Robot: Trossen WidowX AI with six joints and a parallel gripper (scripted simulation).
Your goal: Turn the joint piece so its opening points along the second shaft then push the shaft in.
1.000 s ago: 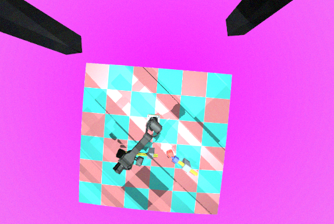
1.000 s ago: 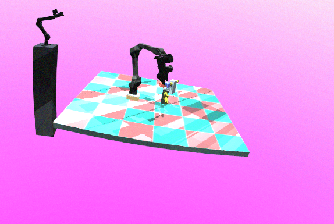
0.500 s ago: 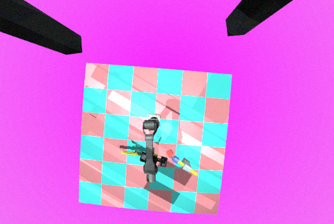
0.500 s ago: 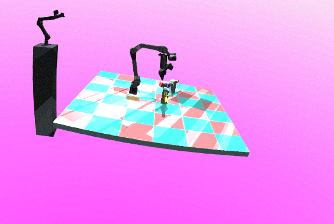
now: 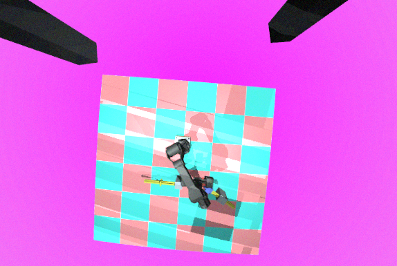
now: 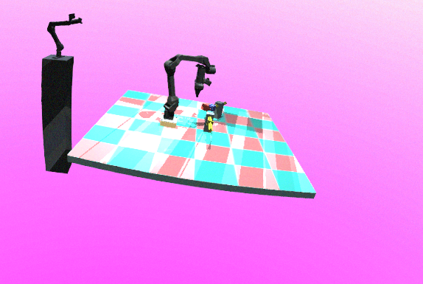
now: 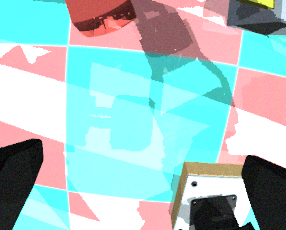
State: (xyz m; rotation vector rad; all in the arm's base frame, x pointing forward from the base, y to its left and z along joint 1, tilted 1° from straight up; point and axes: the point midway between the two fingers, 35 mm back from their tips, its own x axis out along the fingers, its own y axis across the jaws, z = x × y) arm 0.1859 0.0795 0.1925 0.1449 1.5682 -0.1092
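My gripper tip is now 8 cm short of the red joint piece, 3 cm to the right of it and 9 cm above it.
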